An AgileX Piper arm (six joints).
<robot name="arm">
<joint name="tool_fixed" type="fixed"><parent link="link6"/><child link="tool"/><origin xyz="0 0 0" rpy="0 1.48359 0"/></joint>
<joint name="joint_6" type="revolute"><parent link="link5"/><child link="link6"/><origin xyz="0.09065 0 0.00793"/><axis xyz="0.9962 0 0.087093"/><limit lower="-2.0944" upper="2.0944"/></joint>
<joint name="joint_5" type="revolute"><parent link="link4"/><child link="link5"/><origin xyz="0 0 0"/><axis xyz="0 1 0"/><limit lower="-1.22" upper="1.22"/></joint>
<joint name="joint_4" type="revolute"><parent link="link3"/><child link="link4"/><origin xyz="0.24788 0 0.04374"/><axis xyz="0.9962 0 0.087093"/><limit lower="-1.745" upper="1.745"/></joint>
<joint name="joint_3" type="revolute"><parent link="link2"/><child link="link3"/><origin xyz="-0.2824 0 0.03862"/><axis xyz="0 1 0"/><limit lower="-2.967" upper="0"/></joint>
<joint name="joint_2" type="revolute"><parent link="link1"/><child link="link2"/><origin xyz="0 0 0"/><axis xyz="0 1 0"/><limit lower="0" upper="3.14"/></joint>
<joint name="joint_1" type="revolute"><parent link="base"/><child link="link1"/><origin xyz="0 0 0.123"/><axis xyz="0 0 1"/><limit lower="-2.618" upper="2.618"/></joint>
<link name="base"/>
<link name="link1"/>
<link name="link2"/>
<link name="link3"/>
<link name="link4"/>
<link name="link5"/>
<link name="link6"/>
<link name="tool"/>
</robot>
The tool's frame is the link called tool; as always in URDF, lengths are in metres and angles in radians.
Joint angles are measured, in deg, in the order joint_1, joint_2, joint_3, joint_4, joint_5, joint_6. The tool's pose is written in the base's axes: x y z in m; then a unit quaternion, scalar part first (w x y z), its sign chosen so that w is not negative. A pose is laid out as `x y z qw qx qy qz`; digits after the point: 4 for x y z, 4 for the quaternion.
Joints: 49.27 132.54 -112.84 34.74 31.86 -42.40
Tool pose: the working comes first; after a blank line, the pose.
Where each joint sits with the arm in this pose, in the base's axes (m; each line is computed from the numbers above, not from the rounded line before):
joint_1: 0.0000 0.0000 0.1230
joint_2: 0.0000 0.0000 0.1230
joint_3: 0.1431 0.1663 0.3050
joint_4: 0.3050 0.3543 0.2626
joint_5: 0.3050 0.3543 0.2626
joint_6: 0.3265 0.4212 0.2048
the tool: 0.3265 0.4212 0.2048

0.3265 0.4212 0.2048 0.3381 -0.5125 0.7449 0.2610
